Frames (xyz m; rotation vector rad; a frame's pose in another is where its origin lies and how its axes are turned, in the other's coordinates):
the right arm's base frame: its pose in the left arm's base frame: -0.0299 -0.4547 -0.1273 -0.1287 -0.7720 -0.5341
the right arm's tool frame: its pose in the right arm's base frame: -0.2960 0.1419 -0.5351 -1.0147 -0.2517 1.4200
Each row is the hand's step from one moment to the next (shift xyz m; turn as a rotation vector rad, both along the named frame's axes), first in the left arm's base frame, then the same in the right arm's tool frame.
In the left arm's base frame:
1: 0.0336 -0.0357 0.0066 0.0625 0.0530 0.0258
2: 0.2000 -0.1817 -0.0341 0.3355 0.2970 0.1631
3: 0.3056 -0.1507 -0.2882 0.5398 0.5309 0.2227
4: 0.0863 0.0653 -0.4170 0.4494 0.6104 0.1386
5: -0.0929 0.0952 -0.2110 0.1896 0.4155 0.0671
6: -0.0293 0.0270 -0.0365 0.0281 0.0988 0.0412
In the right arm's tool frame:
1: 0.0074 -0.0058 -0.0486 0.0790 -0.0327 0.0082
2: 0.0672 0.0364 -0.2614 0.4292 -0.2007 0.0534
3: 0.1926 0.2818 -0.2874 0.7234 -0.2871 0.1310
4: 0.1420 0.4064 0.0180 0.6997 -0.2042 0.2499
5: -0.0065 0.2083 0.1370 0.3824 -0.1058 0.2360
6: -0.0062 0.0360 0.0398 0.0748 -0.0494 0.0649

